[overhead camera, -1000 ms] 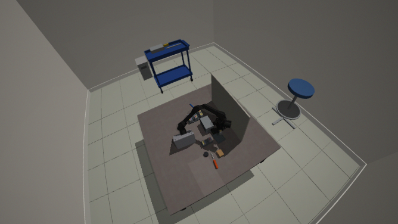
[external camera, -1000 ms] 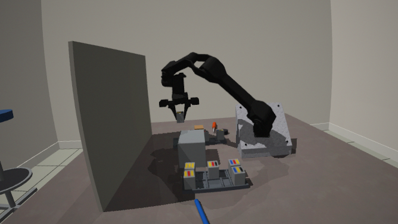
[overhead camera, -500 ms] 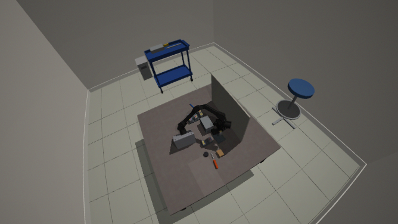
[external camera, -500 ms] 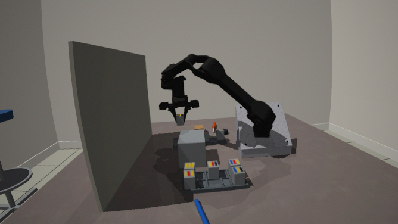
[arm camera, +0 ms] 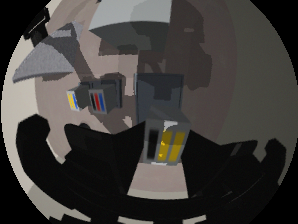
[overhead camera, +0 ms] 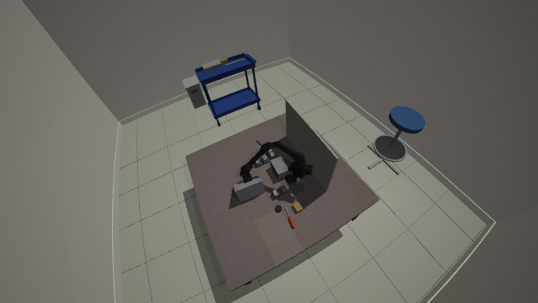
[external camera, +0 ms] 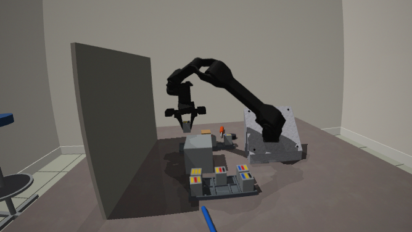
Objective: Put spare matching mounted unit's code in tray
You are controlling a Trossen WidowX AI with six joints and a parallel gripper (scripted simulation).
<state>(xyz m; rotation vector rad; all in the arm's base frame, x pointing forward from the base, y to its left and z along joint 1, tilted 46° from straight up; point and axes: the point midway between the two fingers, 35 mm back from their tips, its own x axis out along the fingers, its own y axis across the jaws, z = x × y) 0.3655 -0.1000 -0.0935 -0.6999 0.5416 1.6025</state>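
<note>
My gripper tip is 9 cm above the dark tray and 1 cm past it. The rest, counted from my gripper tip: brown box (18 cm to the right, 8 cm below, 7 cm behind); grey mounted unit (20 cm to the left, 8 cm behind, 4 cm below); grey spare (2 cm above).
</note>
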